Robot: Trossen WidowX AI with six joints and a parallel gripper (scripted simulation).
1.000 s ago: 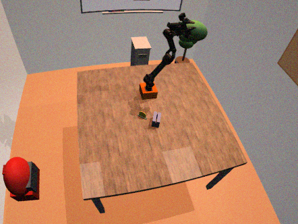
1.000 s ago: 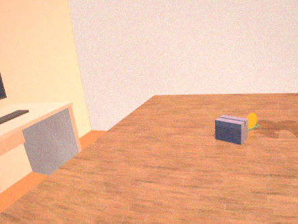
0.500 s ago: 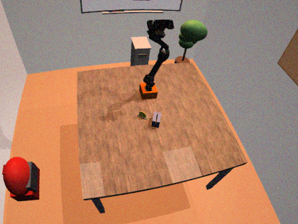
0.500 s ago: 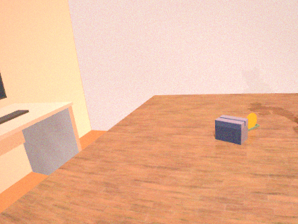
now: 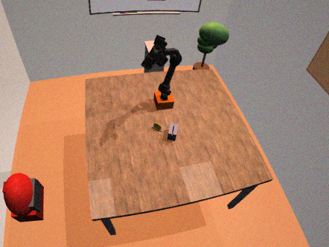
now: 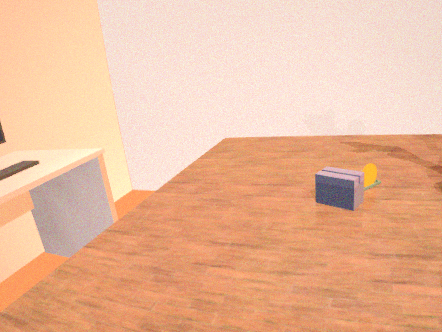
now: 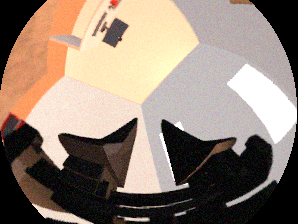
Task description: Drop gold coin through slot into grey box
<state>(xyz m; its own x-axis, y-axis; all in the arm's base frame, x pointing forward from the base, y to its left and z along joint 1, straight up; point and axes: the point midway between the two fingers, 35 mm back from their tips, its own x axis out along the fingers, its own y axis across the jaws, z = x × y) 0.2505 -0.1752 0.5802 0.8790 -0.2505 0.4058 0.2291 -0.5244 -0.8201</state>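
Right now my gripper tip is 3 cm past the gold coin, 8 cm to the right of it and 65 cm above it.
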